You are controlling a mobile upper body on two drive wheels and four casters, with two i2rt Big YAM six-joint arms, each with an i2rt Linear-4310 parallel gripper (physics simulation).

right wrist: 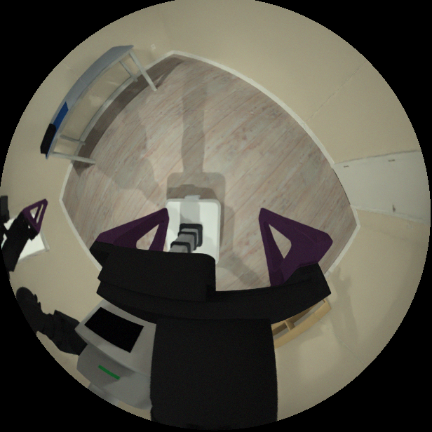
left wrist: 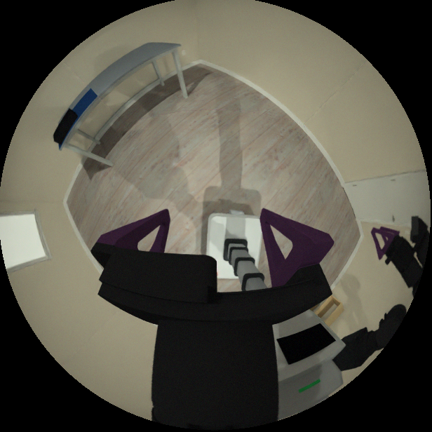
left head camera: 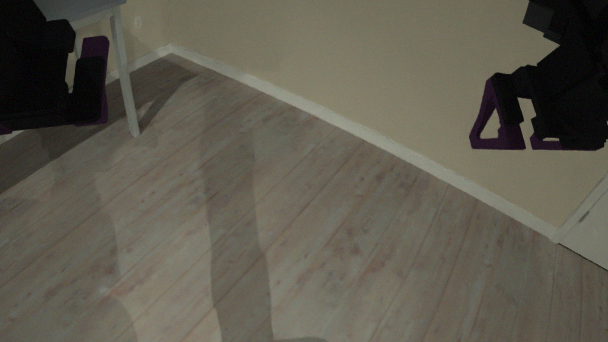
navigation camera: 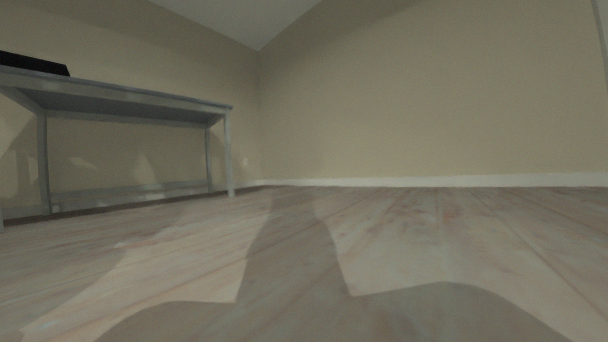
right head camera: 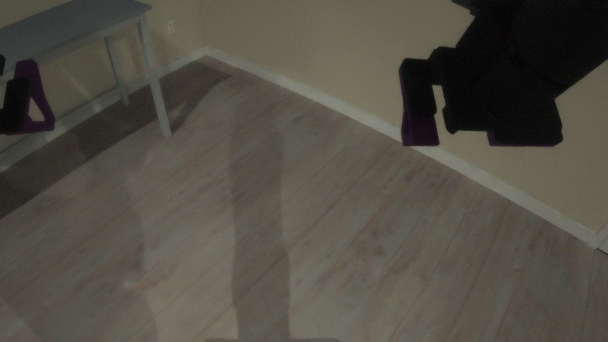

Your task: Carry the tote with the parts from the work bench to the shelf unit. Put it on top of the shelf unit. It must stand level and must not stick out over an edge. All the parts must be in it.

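Places are measured from the left arm's base along level axes (x ahead, y left, z up), in metres.
Where they show: left gripper, between the fingertips: [left head camera: 57, 121] [right head camera: 17, 129]; right gripper, between the fingertips: [left head camera: 503, 143] [right head camera: 449, 139].
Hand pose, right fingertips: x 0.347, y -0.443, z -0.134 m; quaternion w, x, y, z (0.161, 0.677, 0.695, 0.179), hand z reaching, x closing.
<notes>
After its pixels a point has its place.
The grey work bench [left head camera: 100, 5] @(z -0.496, x 1.863, y 0.538 m) [right head camera: 75, 25] @(z -0.496, x 1.781, y 0.811 m) [left wrist: 130, 59] [right wrist: 100, 65] [navigation camera: 150, 96] @(z -0.530, x 1.473, y 0.926 m) stands along the wall at the left. A black box-like thing [left wrist: 65, 127] [right wrist: 48, 139] [navigation camera: 32, 64] @(z -0.438, x 1.024, y 1.352 m), apparently the tote, stands near its far left end; its inside and any parts cannot be made out. The wooden shelf unit [left wrist: 337, 313] [right wrist: 312, 317] shows partly at the lower right in the wrist views. My left gripper [left head camera: 47, 126] @(z -0.120, x 0.362, y 0.001 m) [left wrist: 214, 213] is open and empty, in the air away from the bench. My right gripper [left head camera: 528, 142] @(z -0.134, x 0.347, y -0.443 m) [right head camera: 462, 140] @(z -0.134, x 0.347, y -0.443 m) [right wrist: 213, 212] is open and empty in the air.
A blue flat area [left wrist: 85, 102] [right wrist: 61, 116] lies on the bench beside the black thing. A white door [left wrist: 390, 195] [right wrist: 380, 185] is at the right. A white panel [left wrist: 20, 240] is at the left wall. My white base [right wrist: 207, 220] stands on the floor, away from the walls.
</notes>
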